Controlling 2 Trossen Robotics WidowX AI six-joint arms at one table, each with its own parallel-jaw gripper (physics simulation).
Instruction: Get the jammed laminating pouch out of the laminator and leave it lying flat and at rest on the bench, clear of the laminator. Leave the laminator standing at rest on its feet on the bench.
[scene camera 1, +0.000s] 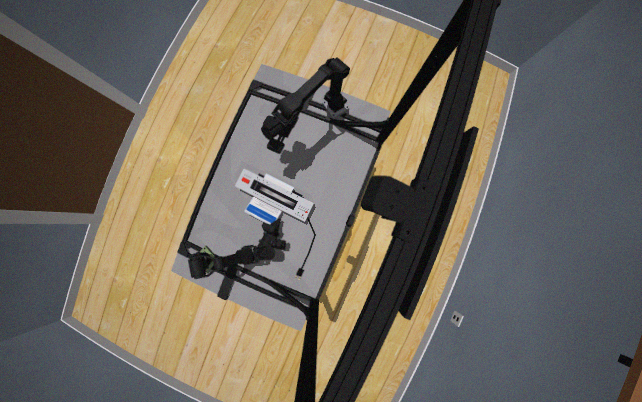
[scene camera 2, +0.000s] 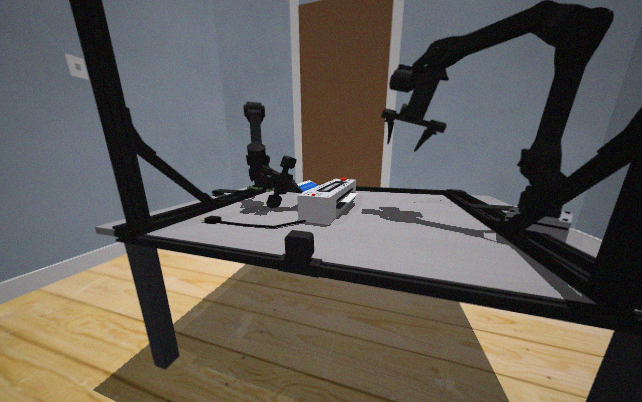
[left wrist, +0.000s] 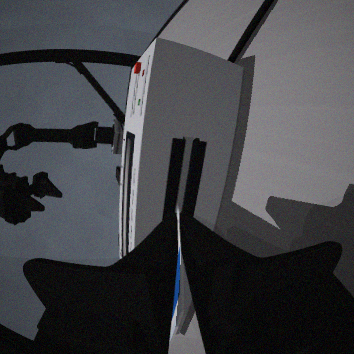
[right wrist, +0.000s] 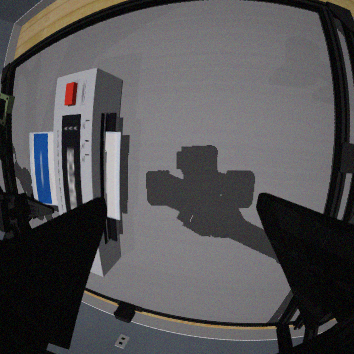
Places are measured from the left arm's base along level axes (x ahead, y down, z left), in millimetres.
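Where they show: left gripper, fingertip midpoint: (scene camera 1: 280, 218) (scene camera 2: 302, 192) (left wrist: 177, 219) (right wrist: 52, 210); right gripper, fingertip midpoint: (scene camera 1: 280, 141) (scene camera 2: 401, 147) (left wrist: 53, 201) (right wrist: 183, 203); left arm's base at its link origin: (scene camera 1: 204, 260) (right wrist: 0, 108); right arm's base at its link origin: (scene camera 1: 335, 104) (scene camera 2: 539, 212) (left wrist: 112, 134).
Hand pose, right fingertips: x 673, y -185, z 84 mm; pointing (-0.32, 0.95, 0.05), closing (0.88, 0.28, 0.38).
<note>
Things, the pixels of their top centre, and the offset from my right fingertips. "pt": a spot on its surface instead. Level surfaces: height alone.
- white sheet end at a spot on its surface: (right wrist: 113, 175) (scene camera 1: 278, 182) pt dz -84, dx -133, dy +169 mm
- black power cord at a spot on its surface: (scene camera 2: 250, 224) pt dz -418, dx -252, dy +203 mm
- plug at its top centre: (scene camera 2: 212, 217) (scene camera 1: 299, 272) dz -463, dx -374, dy +196 mm
- bench at its surface level: dy +210 mm
- black block at a spot on its surface: (scene camera 2: 299, 247) (right wrist: 125, 316) pt dz -472, dx -14, dy +176 mm
The white laminator (scene camera 1: 301, 210) (scene camera 2: 317, 209) (left wrist: 200, 100) (right wrist: 109, 90) stands upright on the bench. The pouch, with its blue band (scene camera 1: 262, 213) (scene camera 2: 309, 186) (left wrist: 177, 282) (right wrist: 41, 167), sticks out of the slot facing the left arm and looks tilted. A white sheet end (scene camera 1: 279, 184) (right wrist: 113, 175) shows on the opposite side. My left gripper (scene camera 1: 276, 220) (scene camera 2: 300, 188) (left wrist: 177, 219) is shut on the pouch near the slot; the pouch shows nearly edge-on between the fingers, largely hidden by them. My right gripper (scene camera 1: 276, 146) (scene camera 2: 403, 146) (right wrist: 183, 203) is open and empty, high above the bench.
A black power cord (scene camera 1: 314, 237) (scene camera 2: 250, 224) runs from the laminator to a plug (scene camera 1: 300, 272) (scene camera 2: 213, 219). Black frame rails edge the bench (scene camera 1: 227, 187) (scene camera 2: 380, 240). A black block (scene camera 2: 299, 247) (right wrist: 125, 312) sits on the frame edge.
</note>
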